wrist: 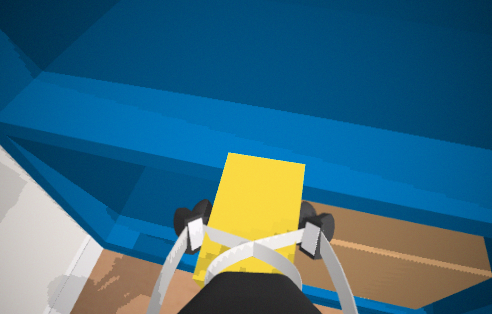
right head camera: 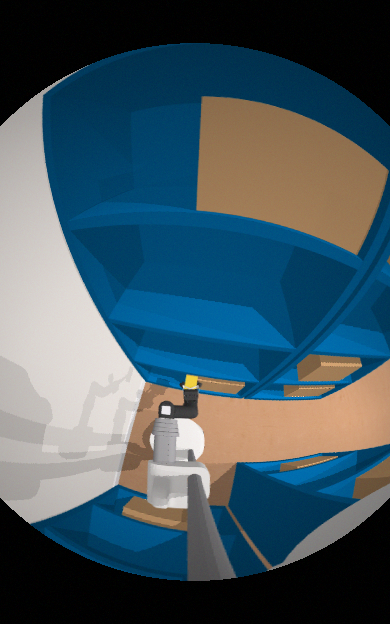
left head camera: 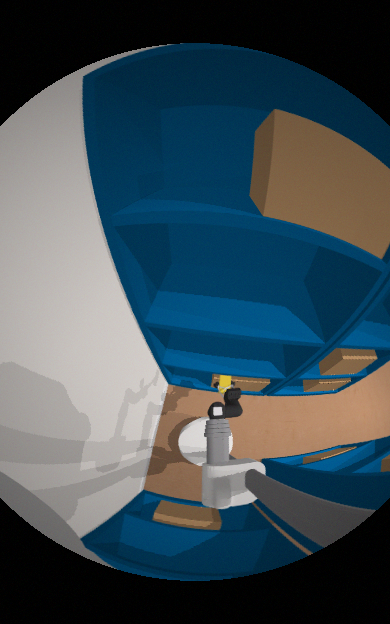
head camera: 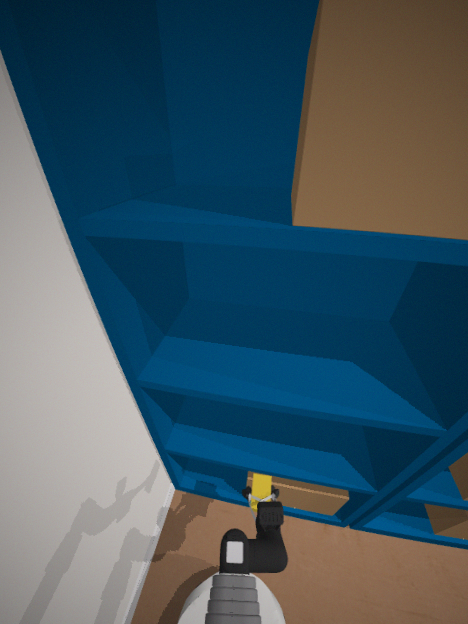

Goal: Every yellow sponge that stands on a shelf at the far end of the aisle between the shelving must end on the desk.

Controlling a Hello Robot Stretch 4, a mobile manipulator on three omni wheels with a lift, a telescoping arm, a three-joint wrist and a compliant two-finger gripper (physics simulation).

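Where they show: gripper, fingertip midpoint: [wrist: 253, 217] [right head camera: 190, 382] [left head camera: 223, 382] [head camera: 260, 489]; robot's base, link origin: [right head camera: 178, 439] [left head camera: 204, 440].
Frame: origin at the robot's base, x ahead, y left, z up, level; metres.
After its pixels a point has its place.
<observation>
A yellow sponge [head camera: 261, 485] @(x 0.371, y -0.086, z 0.607 m) [left head camera: 225, 382] @(x 0.359, y -0.090, z 0.606 m) [right head camera: 191, 381] @(x 0.367, y -0.091, z 0.607 m) [wrist: 257, 200] @(x 0.366, y -0.086, z 0.607 m) is between the two fingertips of my gripper [head camera: 260, 493] @(x 0.371, y -0.085, z 0.567 m) [left head camera: 225, 386] @(x 0.371, y -0.085, z 0.567 m) [right head camera: 191, 385] @(x 0.371, y -0.085, z 0.567 m) [wrist: 253, 217] @(x 0.371, y -0.085, z 0.567 m). The gripper is shut on it, with a dark pad against each side. The sponge is held in front of the blue shelving [head camera: 292, 403] @(x 0.457, y -0.146, z 0.963 m) [left head camera: 235, 327] @(x 0.488, y -0.089, z 0.963 m) [right head camera: 200, 330] @(x 0.474, y -0.118, z 0.963 m) [wrist: 250, 125] @(x 0.537, y -0.073, z 0.506 m), outside the front edge of a low shelf. The lower end of the sponge is partly hidden by the finger bands in the wrist view. The desk does not show in these views.
A cardboard box [head camera: 317, 496] @(x 0.431, y -0.364, z 0.283 m) [wrist: 400, 260] @(x 0.435, y -0.339, z 0.311 m) lies on the bottom shelf behind the gripper. A large box [head camera: 382, 120] @(x 0.462, y -0.171, z 1.559 m) [left head camera: 320, 185] @(x 0.457, y -0.204, z 1.535 m) [right head camera: 285, 170] @(x 0.449, y -0.251, z 1.547 m) stands higher up. A pale wall [head camera: 45, 378] @(x 0.361, y 0.378, z 1.161 m) [left head camera: 45, 280] @(x 0.305, y 0.387, z 1.380 m) is at the left. More shelving [left head camera: 170, 542] @(x -0.727, y 0.206, z 0.506 m) [right head camera: 135, 532] @(x -0.676, y 0.205, z 0.506 m) stands behind the robot.
</observation>
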